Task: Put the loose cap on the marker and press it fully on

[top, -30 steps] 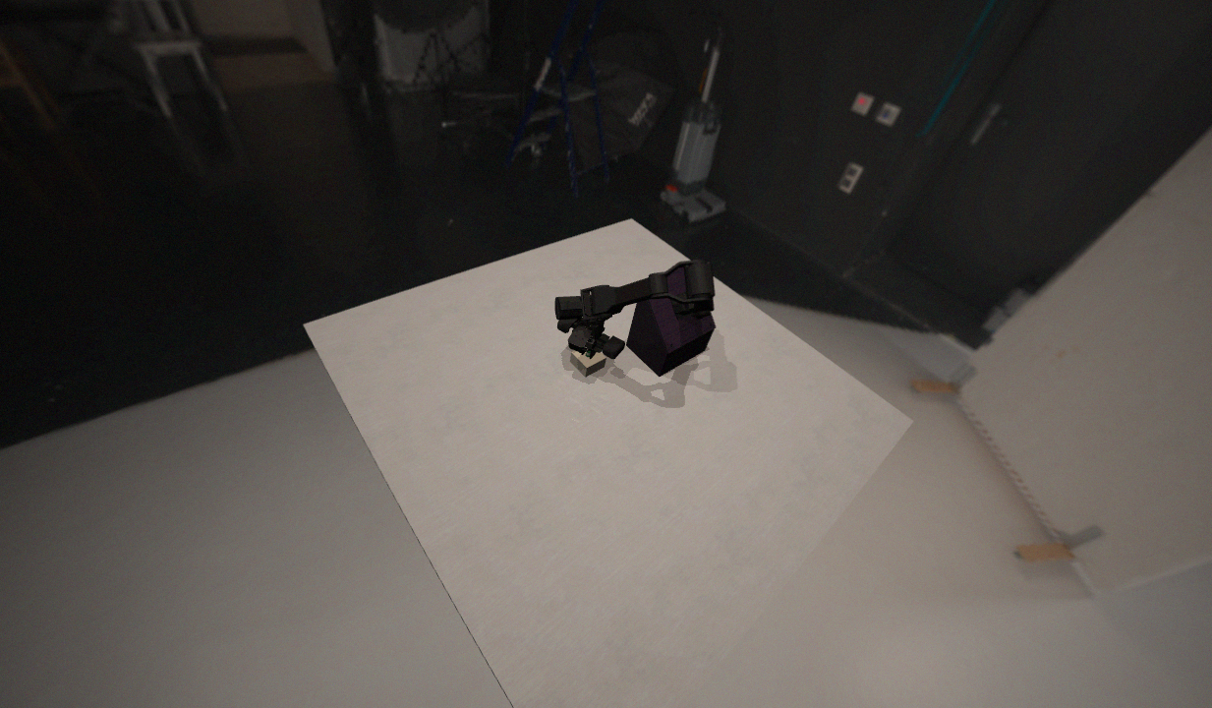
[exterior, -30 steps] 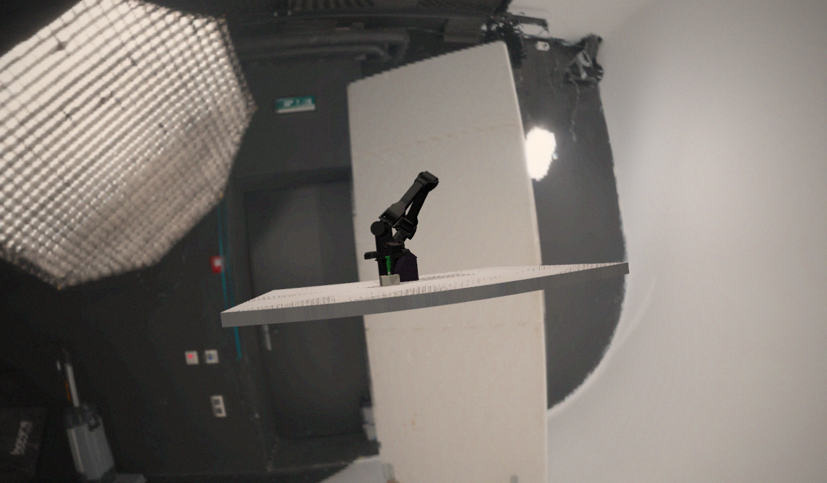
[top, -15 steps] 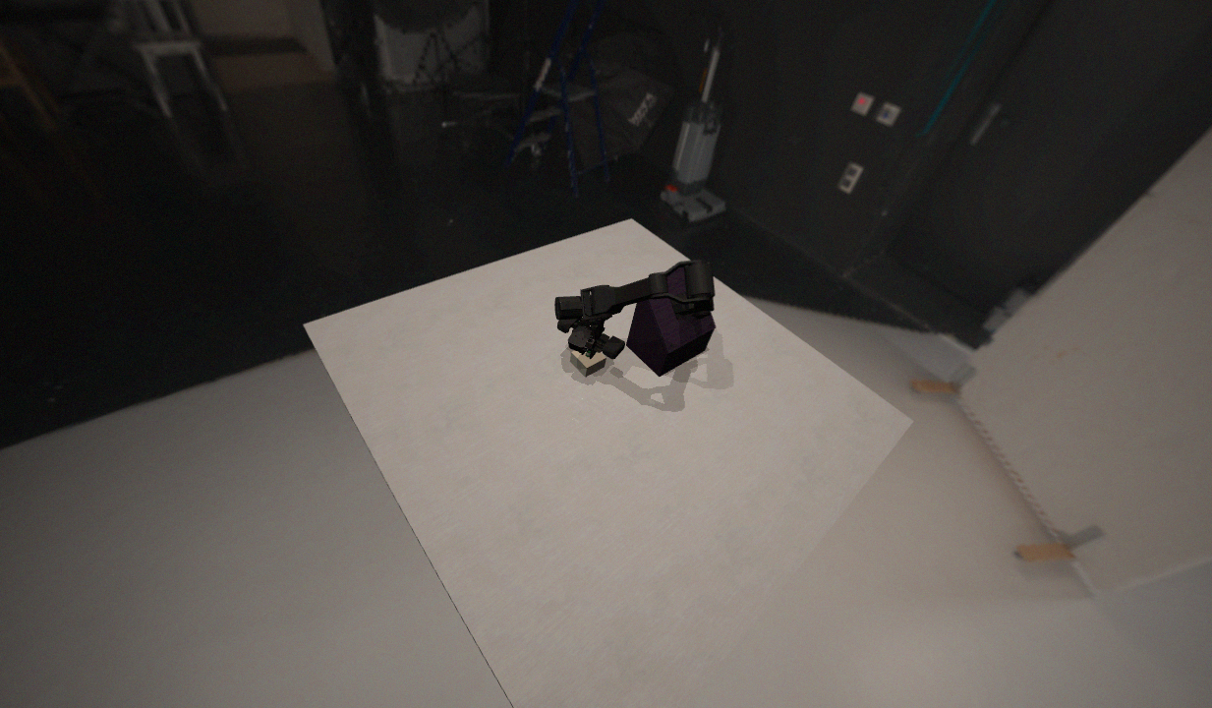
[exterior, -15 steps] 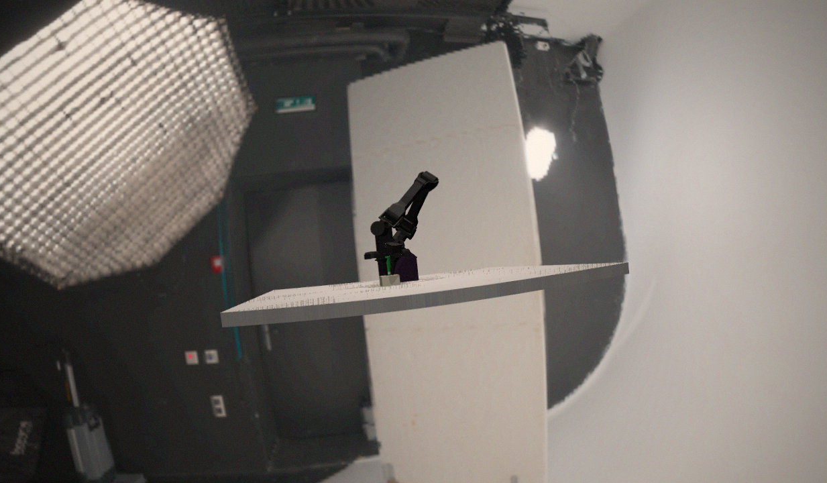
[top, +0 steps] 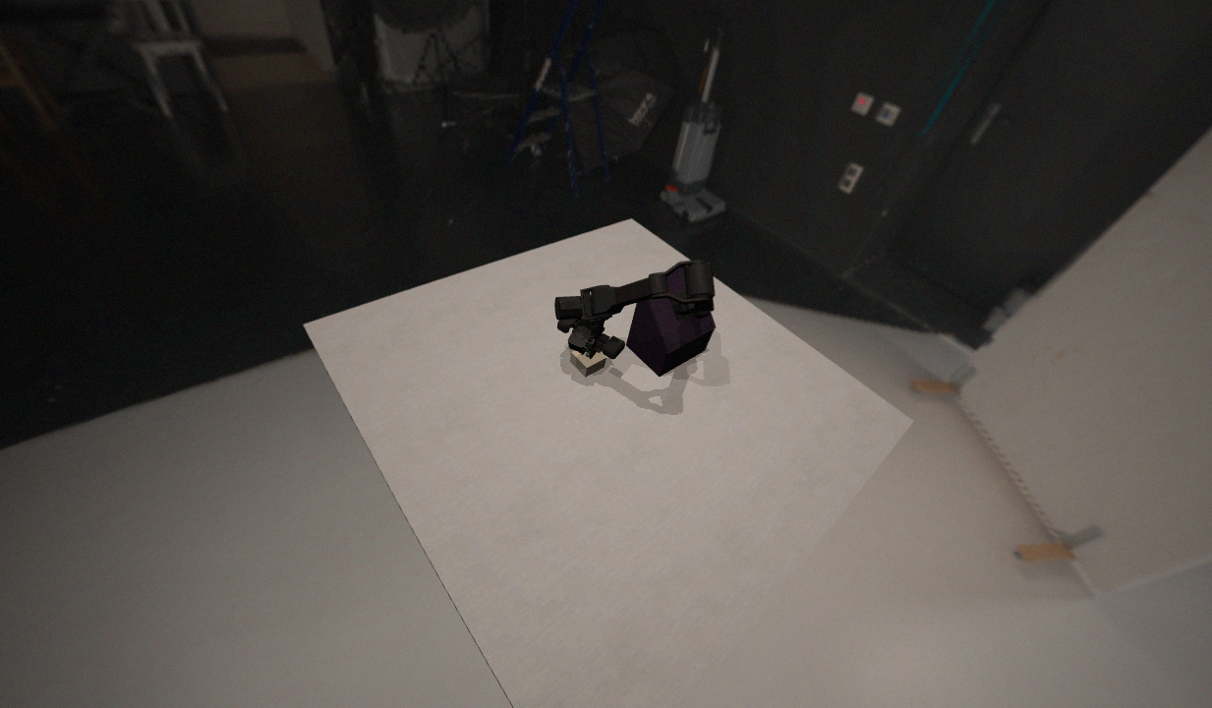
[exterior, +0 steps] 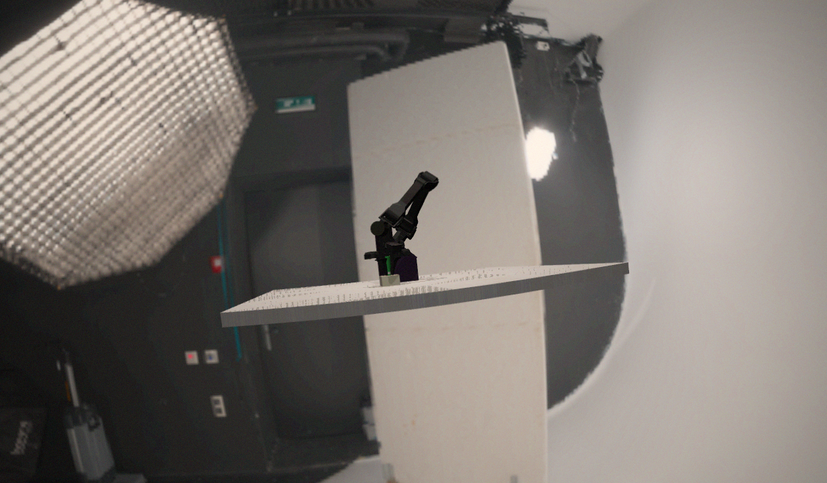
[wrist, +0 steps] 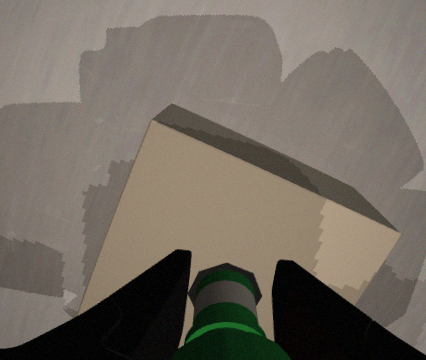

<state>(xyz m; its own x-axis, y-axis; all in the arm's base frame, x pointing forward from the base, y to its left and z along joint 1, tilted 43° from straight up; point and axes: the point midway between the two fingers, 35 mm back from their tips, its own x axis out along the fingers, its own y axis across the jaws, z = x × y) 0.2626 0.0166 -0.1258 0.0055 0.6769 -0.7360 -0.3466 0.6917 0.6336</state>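
Now: gripper tip 10 mm past the green cap and 50 mm below it. Also, from my gripper tip: beige holder block (10 mm behind, 20 mm below).
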